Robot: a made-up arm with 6 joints.
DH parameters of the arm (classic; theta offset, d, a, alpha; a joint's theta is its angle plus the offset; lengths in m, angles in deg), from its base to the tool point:
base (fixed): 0 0.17 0 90
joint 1: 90 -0.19 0.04 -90
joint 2: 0 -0.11 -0.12 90
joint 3: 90 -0.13 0.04 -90
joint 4: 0 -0.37 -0.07 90
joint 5: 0 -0.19 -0.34 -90
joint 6: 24.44 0 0.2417 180
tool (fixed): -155.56 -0.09 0 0
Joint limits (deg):
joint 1: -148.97..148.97
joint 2: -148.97..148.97
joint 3: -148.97..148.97
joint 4: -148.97..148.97
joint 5: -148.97..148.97
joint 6: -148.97..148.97
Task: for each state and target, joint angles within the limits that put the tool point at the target. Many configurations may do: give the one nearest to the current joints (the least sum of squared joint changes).
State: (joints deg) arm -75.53 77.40 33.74 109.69 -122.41 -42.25
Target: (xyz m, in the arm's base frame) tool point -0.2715 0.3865 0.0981
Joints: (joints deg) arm -90.76 106.25 28.64 76.76 -135.37 -17.33
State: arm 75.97 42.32 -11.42 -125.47 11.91 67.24
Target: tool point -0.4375 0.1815 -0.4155
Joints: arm 52.58 45.99 31.77 -148.97 30.28 88.37
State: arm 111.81 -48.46 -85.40 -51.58 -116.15 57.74
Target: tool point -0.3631 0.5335 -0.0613
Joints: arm 132.02 -28.51 -73.83 -27.09 -97.48 65.55
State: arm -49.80 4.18 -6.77 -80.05 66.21 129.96
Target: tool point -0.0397 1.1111 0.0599
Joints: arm -51.64 44.86 -8.22 -71.49 39.72 129.68
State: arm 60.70 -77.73 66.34 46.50 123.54 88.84
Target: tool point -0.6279 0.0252 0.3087
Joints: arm 44.55 -61.40 68.62 58.73 130.62 41.58
